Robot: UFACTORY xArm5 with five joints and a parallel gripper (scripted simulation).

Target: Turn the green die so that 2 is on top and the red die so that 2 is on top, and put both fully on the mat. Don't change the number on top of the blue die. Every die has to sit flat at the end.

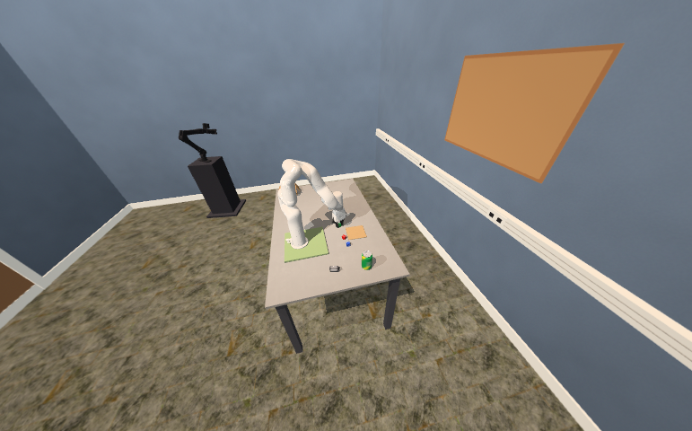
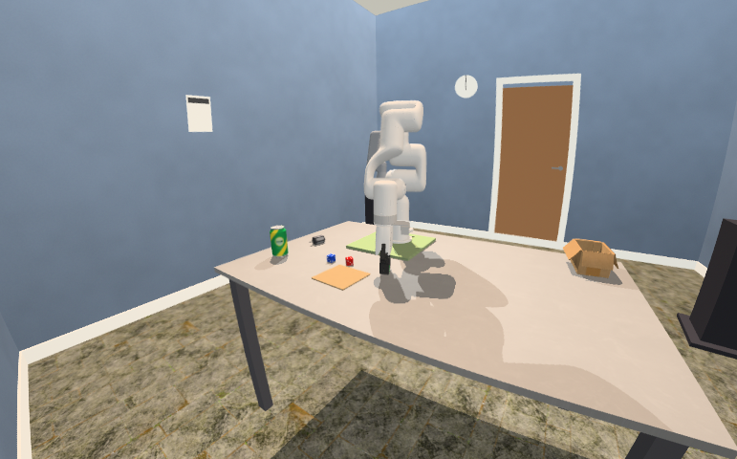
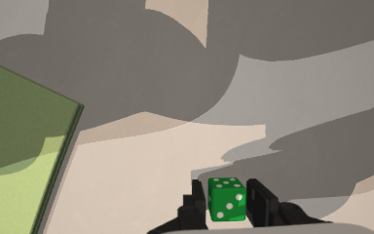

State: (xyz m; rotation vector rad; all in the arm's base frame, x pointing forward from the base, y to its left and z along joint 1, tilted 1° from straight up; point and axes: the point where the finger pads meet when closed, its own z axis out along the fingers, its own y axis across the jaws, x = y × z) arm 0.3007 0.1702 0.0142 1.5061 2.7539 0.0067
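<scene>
The green die is 10 mm below my hand. The rest, counted from my hand: blue die (50 mm ahead, 220 mm to the right, 10 mm below); red die (30 mm ahead, 150 mm to the right, 10 mm below); mat (120 mm ahead, 90 mm to the right, 20 mm below).
</scene>
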